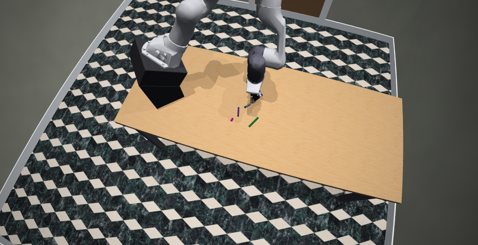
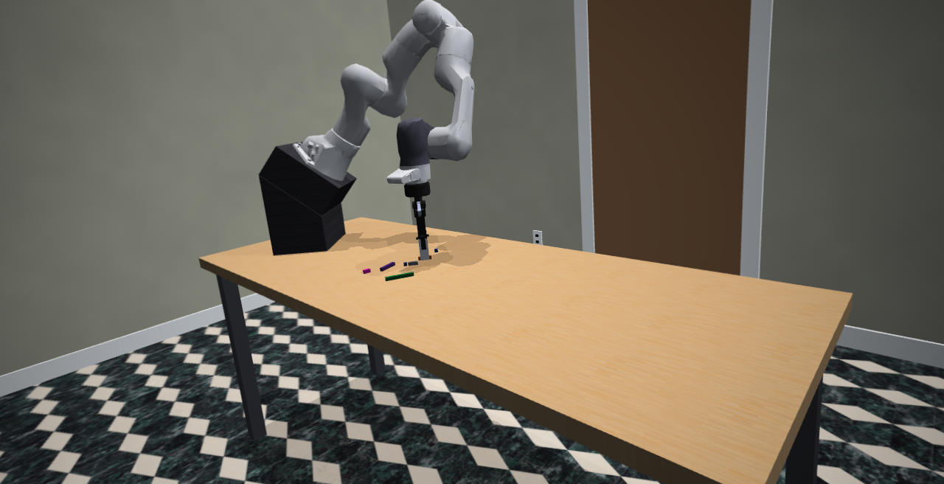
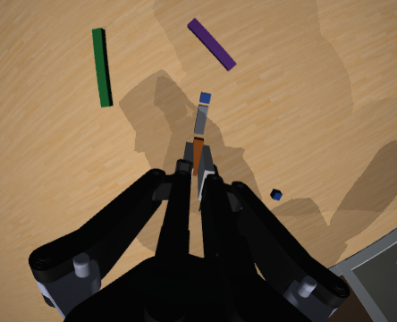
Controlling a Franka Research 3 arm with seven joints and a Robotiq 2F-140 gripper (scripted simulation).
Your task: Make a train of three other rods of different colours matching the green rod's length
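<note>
Right now my hand is 30 mm above the orange rod. Round my hand: purple rod (90 mm to the right, 70 mm behind, 40 mm below); then grey rod (40 mm below, 30 mm to the right, 20 mm behind); then green rod (130 mm to the right, 40 mm below, 30 mm ahead).
</note>
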